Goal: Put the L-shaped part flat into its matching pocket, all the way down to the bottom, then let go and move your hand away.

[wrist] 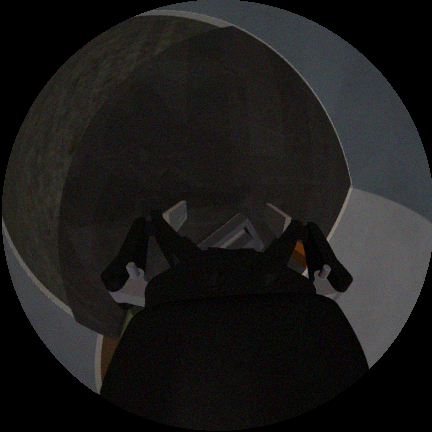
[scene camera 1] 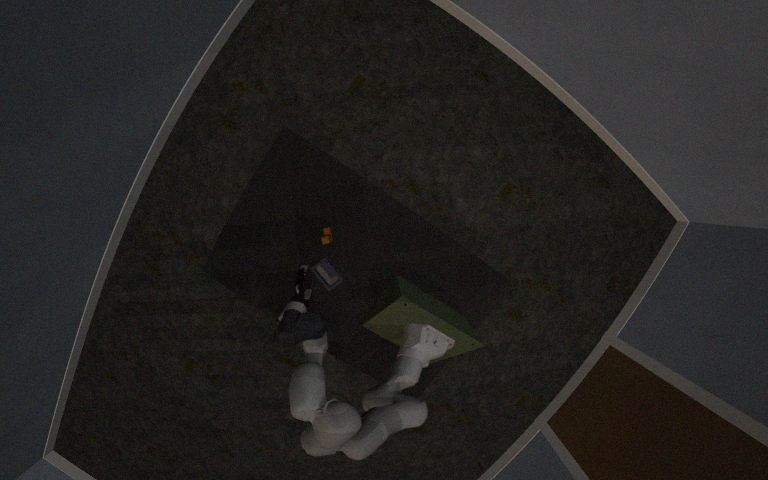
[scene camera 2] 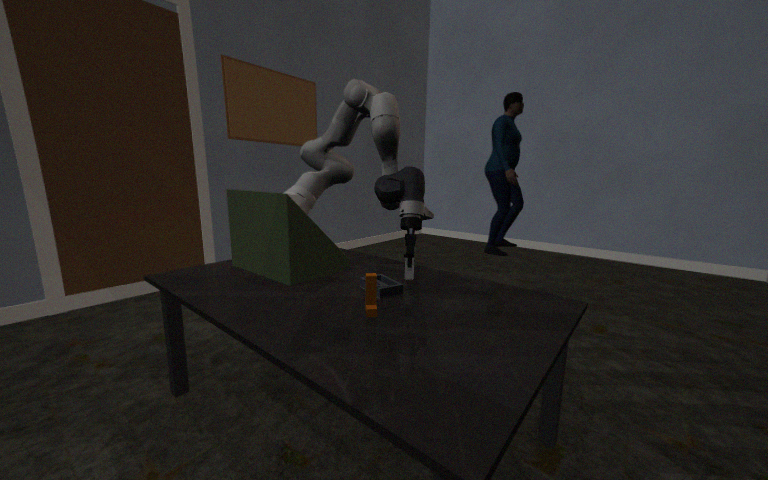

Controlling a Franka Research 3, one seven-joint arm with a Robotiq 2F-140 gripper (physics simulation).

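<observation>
The orange L-shaped part (scene camera 1: 326,240) (scene camera 2: 370,289) (wrist: 300,247) stands on the table, one arm upright and a short foot at its base; in the wrist view it is partly hidden behind the right finger's linkage. The grey tray (scene camera 1: 330,286) (scene camera 2: 390,290) (wrist: 242,223) with the pocket lies flat beside it; a lighter recessed shape shows inside, but its outline is hard to read. My gripper (scene camera 1: 304,281) (scene camera 2: 408,268) (wrist: 225,210) is open and empty, pointing down beside the tray, on the side away from scene camera 2. Its exact height over the table is unclear.
A green wedge-shaped block (scene camera 1: 390,323) (scene camera 2: 260,237) carries the arm's base on the dark table (scene camera 1: 430,243) (scene camera 2: 441,339). A person (scene camera 2: 504,147) stands on the floor beyond the table, near the far wall. The lighting is dim.
</observation>
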